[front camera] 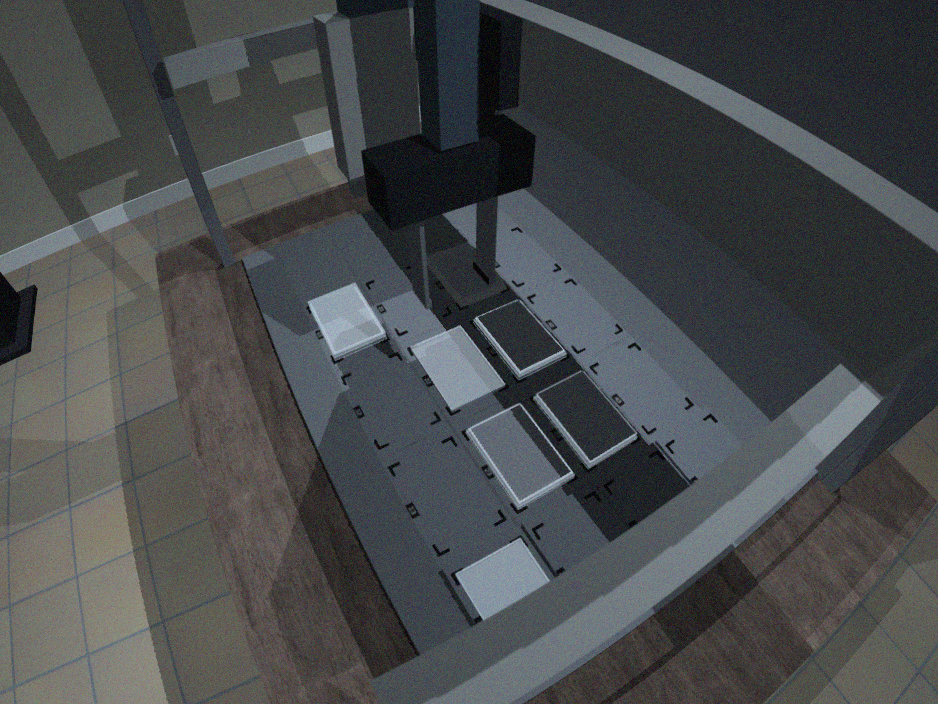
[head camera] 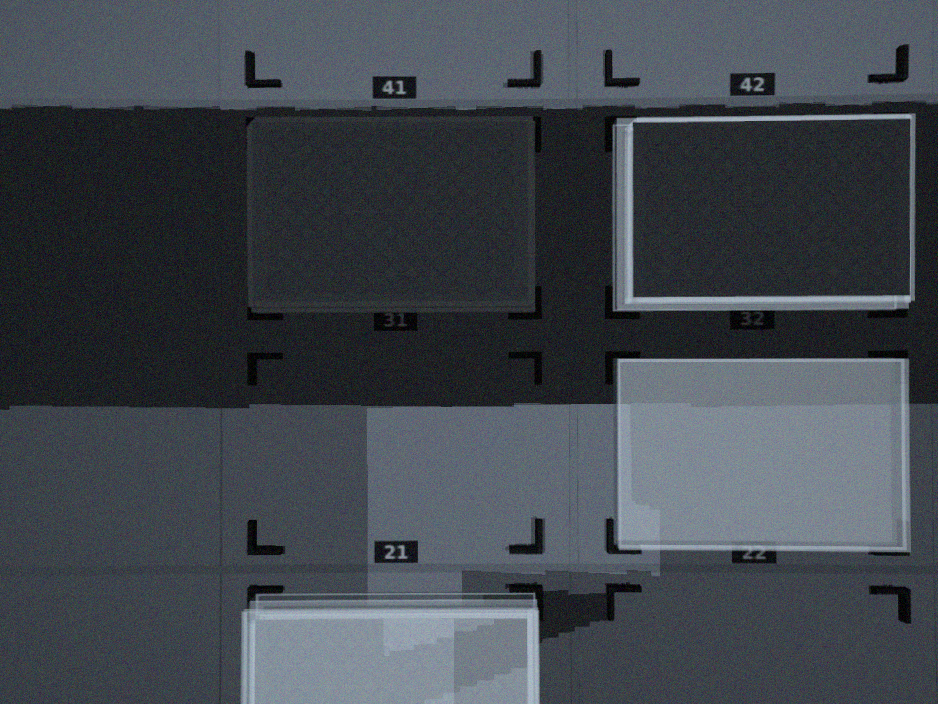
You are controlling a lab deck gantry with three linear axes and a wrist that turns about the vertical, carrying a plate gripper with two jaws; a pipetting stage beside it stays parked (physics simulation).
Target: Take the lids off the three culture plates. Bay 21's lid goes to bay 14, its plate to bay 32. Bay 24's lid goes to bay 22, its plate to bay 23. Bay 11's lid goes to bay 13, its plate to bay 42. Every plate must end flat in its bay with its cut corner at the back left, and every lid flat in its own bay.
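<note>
My gripper is open and empty, raised over the deck; its jaws do not show in the head view. A pale, clear lid lies flat in bay 22. A lidded plate sits in bay 11, partly cut off in the head view. A plate lies flat in bay 32. A rimmed plate lies in bay 23. A pale lid lies in bay 14, partly hidden by the front rail. The cut corners on these plates are too unclear to tell.
Another plate stands in bay 33, beside the bay 32 plate. A dark, flat plate-like piece lies in bay 31. A grey rail crosses the deck's front, and a grey upright stands at the back.
</note>
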